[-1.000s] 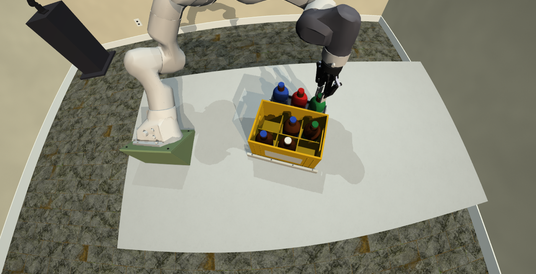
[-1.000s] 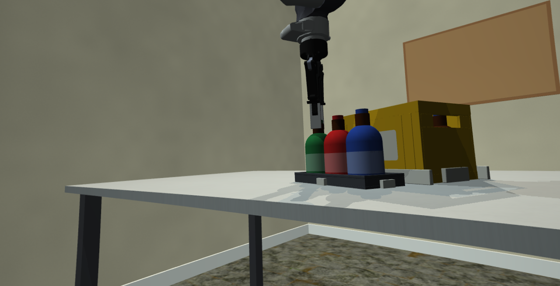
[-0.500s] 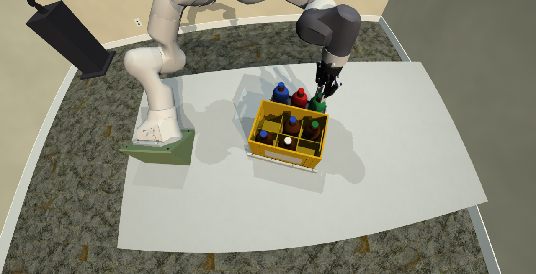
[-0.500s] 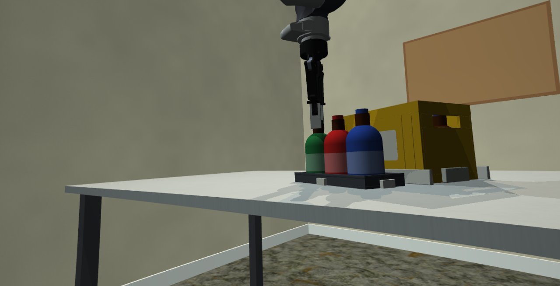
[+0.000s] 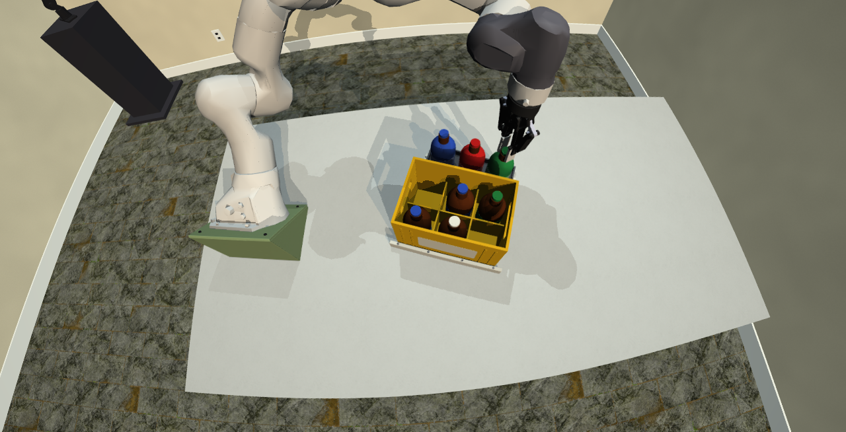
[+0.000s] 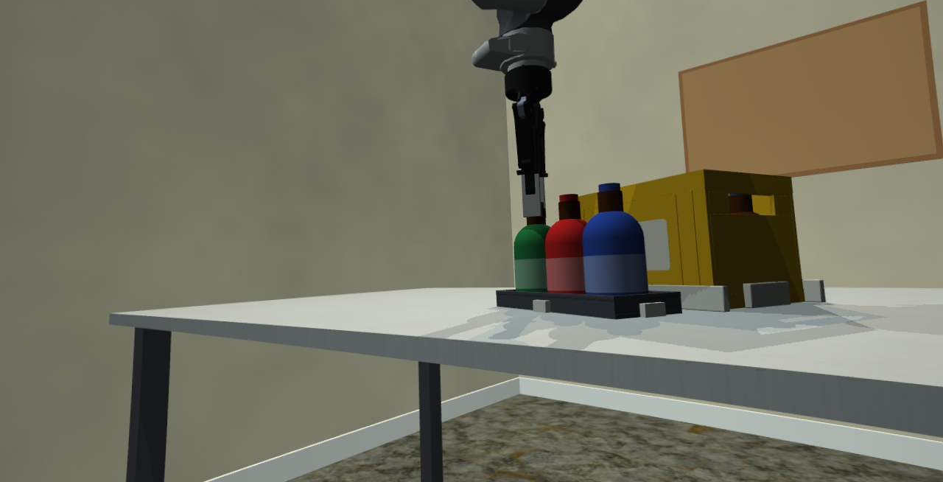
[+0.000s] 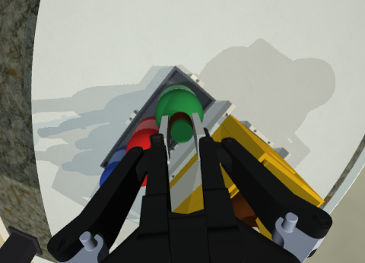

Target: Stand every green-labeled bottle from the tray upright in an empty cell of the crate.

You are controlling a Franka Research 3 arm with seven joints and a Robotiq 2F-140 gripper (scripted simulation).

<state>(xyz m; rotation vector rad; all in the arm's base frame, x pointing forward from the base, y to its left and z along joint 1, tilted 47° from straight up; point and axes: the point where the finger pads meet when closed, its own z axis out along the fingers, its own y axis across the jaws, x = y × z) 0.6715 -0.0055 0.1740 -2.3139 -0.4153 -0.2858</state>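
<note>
The green-labeled bottle lies 9 cm below my hand. From my hand the other things lie so: blue-labeled bottle: 16 cm behind, 7 cm to the left, 9 cm below; then red bottle: 8 cm behind, 3 cm to the left, 9 cm below; then dark tray: 8 cm behind, 3 cm to the left, 16 cm below.
</note>
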